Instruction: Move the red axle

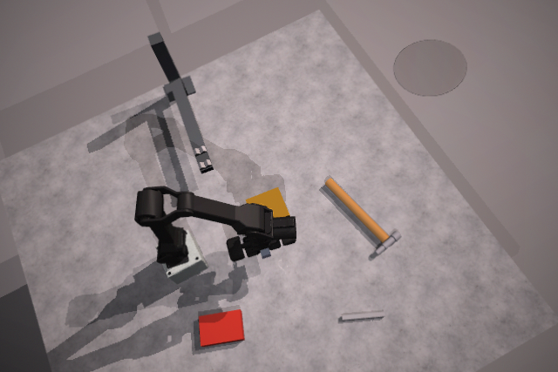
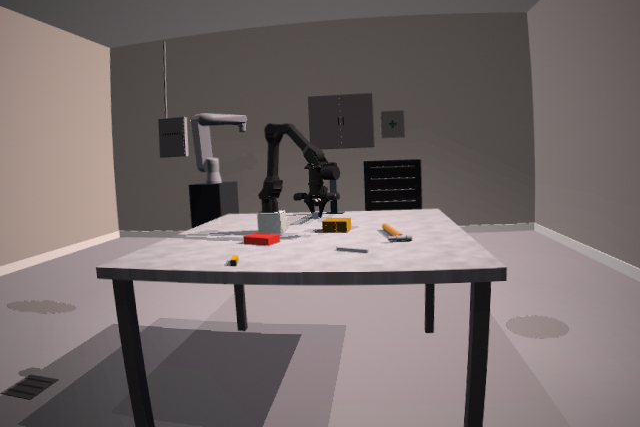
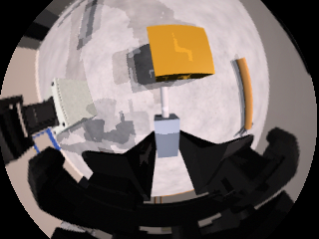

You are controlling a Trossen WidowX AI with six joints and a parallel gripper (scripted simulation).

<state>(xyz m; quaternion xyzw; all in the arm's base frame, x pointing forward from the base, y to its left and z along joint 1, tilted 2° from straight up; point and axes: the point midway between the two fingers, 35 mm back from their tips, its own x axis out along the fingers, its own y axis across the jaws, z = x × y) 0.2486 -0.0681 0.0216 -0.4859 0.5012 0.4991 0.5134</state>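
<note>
Now: gripper tip 50 mm short of the orange block, 130 mm to the right of it and 60 mm above it. Also, from my gripper tip: red block (190 mm behind, 160 mm to the right, 70 mm below); then grey-blue block (20 mm to the left, 10 mm above); then thin grey rod (210 mm ahead, 250 mm to the right, 80 mm below).
</note>
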